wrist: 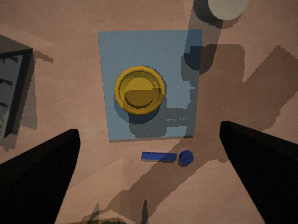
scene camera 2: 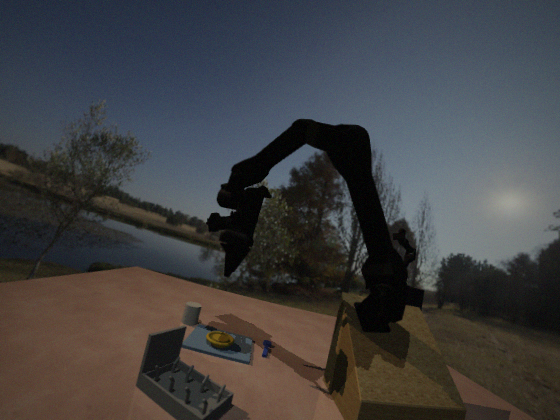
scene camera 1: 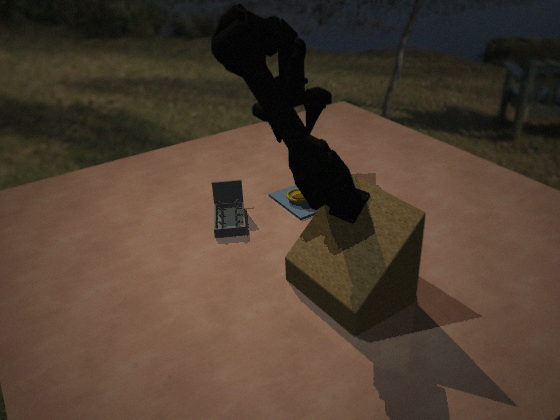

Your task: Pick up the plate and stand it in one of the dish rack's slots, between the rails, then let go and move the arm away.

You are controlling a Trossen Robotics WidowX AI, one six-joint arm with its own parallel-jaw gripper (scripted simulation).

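In scene camera 2 I find my gripper (scene camera 2: 229,274), open and holding nothing. The wrist view has a yellow plate (wrist: 139,90) in it, together with the gripper (wrist: 150,132). Scene camera 1 gives me a grey dish rack (scene camera 1: 229,219), and my gripper is there too (scene camera 1: 294,137).
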